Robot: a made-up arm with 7 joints. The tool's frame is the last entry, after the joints.
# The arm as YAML. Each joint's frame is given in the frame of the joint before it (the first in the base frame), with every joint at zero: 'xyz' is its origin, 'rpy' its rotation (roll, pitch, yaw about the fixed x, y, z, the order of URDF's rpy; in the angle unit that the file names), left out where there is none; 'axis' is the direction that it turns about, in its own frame. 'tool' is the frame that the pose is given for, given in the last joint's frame.
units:
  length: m
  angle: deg
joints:
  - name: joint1
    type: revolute
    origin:
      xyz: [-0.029, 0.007, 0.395]
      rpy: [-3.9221, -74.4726, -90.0]
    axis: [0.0, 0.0, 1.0]
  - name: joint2
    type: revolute
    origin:
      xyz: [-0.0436, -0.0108, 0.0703]
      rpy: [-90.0, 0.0, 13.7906]
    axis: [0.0, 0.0, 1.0]
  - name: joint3
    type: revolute
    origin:
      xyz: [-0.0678, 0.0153, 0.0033]
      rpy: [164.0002, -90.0, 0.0]
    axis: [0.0, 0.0, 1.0]
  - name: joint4
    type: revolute
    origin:
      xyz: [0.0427, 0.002, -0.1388]
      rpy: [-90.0, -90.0, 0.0]
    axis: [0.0, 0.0, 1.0]
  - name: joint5
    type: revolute
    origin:
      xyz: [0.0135, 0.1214, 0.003]
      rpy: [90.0, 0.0, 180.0]
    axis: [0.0, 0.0, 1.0]
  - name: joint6
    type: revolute
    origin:
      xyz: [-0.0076, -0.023, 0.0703]
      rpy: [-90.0, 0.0, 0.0]
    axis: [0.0, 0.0, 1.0]
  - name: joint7
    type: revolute
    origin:
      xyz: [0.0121, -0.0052, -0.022]
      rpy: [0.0, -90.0, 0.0]
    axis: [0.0, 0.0, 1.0]
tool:
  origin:
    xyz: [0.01, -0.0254, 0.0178]
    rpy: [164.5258, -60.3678, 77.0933]
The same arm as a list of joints. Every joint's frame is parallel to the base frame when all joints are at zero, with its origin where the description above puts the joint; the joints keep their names.
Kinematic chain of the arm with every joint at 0, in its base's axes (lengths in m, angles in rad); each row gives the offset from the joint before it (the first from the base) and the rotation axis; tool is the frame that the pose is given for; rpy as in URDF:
joint1: xyz -0.0290 0.0070 0.3950 axis 0.068403 0.961235 0.26711
joint2: xyz -0.0060 0.0800 -0.0230 axis 0.968889 -0.0002 -0.247497
joint3: xyz -0.0140 0.0040 -0.0680 axis 0.247497 -0.0001 0.968889
joint4: xyz 0.0070 0.0020 -0.1450 axis 0.0002 1 0
joint5: xyz 0.1210 0.0030 -0.0170 axis 0.968889 -0.0002 -0.247497
joint6: xyz 0.0700 -0.0230 -0.0100 axis 0.0002 1 0
joint7: xyz 0.0020 -0.0220 -0.0130 axis 0.247497 -0.0001 0.968889
tool: xyz 0.0290 0.0100 0.0110 rpy 3.0738 -1.2922 2.7282

